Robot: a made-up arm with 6 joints.
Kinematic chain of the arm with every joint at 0, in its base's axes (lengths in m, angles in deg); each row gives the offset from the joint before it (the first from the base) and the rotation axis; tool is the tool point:
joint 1: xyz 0 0 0.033 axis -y
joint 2: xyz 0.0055 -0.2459 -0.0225 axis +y
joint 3: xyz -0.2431 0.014 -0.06 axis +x
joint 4: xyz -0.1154 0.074 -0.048 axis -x
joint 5: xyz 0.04 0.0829 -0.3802 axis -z
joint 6: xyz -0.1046 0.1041 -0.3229 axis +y
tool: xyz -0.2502 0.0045 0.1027
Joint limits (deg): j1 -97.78..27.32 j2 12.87..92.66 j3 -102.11..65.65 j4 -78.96..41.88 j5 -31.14..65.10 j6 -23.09..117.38
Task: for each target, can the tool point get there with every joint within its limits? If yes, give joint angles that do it. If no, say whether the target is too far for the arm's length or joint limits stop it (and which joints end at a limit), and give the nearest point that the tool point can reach.
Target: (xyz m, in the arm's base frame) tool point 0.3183 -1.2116 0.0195
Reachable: no: joint limits stop it (at a limit: joint 1, joint 3, joint 5, joint 6) | nearest point 0.3586 -1.1397 0.0182 | short by 0.082 m
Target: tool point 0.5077 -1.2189 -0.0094
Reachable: no: joint limits stop it (at a limit: joint 1, joint 2, joint 3, joint 6) | nearest point 0.4818 -1.1184 0.0026 | short by 0.104 m
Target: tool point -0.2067 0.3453 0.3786
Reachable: yes | joints -2.65 68.77 41.53 -16.51 17.98 60.55
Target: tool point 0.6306 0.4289 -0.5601
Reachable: no: joint limits stop it (at a limit: joint 2, joint 3, joint 6) | nearest point 0.5973 0.3983 -0.5287 | short by 0.055 m
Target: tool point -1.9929 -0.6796 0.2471
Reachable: no: too far | nearest point -1.0980 -0.4679 0.1510 | short by 0.925 m
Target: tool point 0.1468 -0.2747 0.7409
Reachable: yes | joints -80.54 78.30 -45.48 -17.29 -18.63 75.92
